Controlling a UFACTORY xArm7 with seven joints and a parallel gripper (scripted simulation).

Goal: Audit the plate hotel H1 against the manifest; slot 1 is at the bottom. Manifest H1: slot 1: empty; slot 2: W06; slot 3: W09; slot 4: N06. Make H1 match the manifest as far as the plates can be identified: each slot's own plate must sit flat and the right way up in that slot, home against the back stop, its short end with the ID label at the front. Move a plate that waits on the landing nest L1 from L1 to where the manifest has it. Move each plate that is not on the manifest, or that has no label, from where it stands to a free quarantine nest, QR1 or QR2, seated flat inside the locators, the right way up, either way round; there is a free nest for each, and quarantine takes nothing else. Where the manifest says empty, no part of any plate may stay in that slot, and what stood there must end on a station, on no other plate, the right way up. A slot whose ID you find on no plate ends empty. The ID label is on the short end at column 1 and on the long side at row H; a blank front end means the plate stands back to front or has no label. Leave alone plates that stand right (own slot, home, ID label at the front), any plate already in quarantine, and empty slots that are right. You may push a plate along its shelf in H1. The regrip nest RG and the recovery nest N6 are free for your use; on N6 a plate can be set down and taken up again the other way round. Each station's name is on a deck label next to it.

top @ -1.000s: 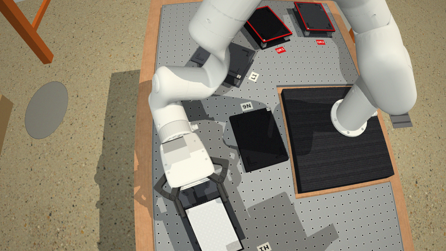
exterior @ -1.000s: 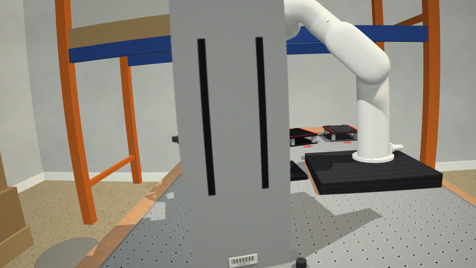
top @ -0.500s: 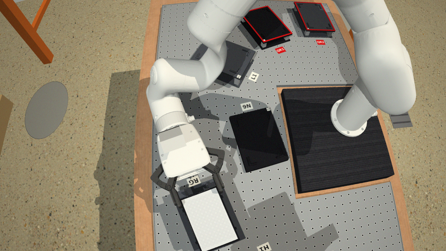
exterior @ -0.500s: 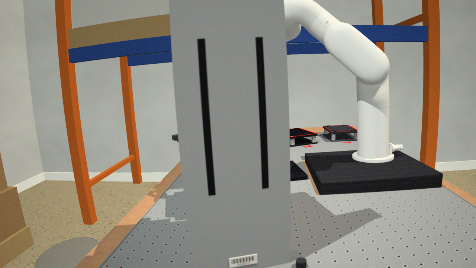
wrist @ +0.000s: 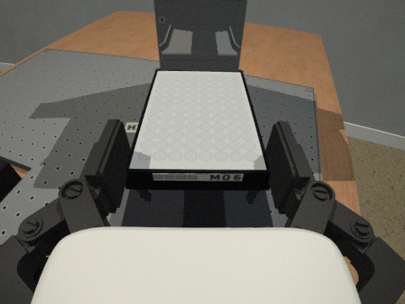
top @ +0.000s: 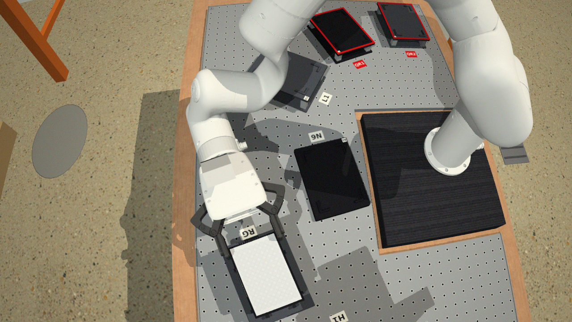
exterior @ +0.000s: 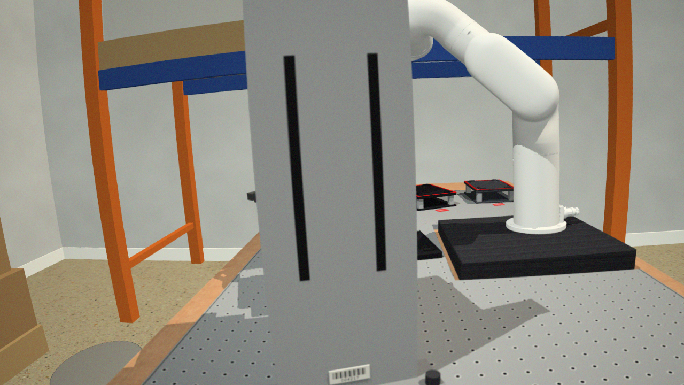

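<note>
Now: the white well plate 5 cm to the left of my hand, 2 cm below it and 1 cm behind it. Also, from my hand: recovery nest N6: 18 cm behind, 13 cm to the right, 13 cm below; then H1 deck label: 16 cm to the left, 14 cm below, 13 cm behind; then regrip nest RG: 8 cm below, 5 cm to the left, 1 cm behind.
</note>
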